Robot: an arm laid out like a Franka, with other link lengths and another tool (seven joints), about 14 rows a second.
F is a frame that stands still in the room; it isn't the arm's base.
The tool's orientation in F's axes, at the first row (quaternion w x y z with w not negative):
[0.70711 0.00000 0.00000 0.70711]
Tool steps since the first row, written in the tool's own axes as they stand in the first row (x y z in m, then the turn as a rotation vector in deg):
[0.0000 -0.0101 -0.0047 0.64 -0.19 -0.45]
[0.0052 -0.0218 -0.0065 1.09 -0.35 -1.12]
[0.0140 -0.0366 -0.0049 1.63 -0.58 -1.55]
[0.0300 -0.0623 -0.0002 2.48 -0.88 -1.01]
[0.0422 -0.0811 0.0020 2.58 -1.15 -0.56]
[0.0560 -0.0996 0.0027 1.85 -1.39 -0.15]
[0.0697 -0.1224 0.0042 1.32 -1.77 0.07]
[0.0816 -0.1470 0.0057 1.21 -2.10 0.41]
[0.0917 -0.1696 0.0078 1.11 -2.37 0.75]
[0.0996 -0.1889 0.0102 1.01 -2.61 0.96]
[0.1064 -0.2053 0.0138 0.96 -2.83 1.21]
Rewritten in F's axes. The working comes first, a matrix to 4 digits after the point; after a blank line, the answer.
The tool's axes in the first row as the columns of a matrix, in F's axes (used below as rounded here):
[0.0000 -1.0000 0.0000]
[1.0000 0.0000 0.0000]
[0.0000 0.0000 1.0000]

[0.0101 0.0000 -0.0047 0.19 0.64 -0.45]
[0.0218 0.0052 -0.0065 0.35 1.09 -1.12]
[0.0366 0.0140 -0.0049 0.58 1.63 -1.55]
[0.0623 0.0300 -0.0002 0.88 2.48 -1.01]
[0.0811 0.0422 0.0020 1.15 2.58 -0.56]
[0.0996 0.0560 0.0027 1.39 1.85 -0.15]
[0.1224 0.0697 0.0042 1.77 1.32 0.07]
[0.1470 0.0816 0.0057 2.10 1.21 0.41]
[0.1696 0.0917 0.0078 2.37 1.11 0.75]
[0.1889 0.0996 0.0102 2.61 1.01 0.96]
[0.2053 0.1064 0.0138 2.83 0.96 1.21]

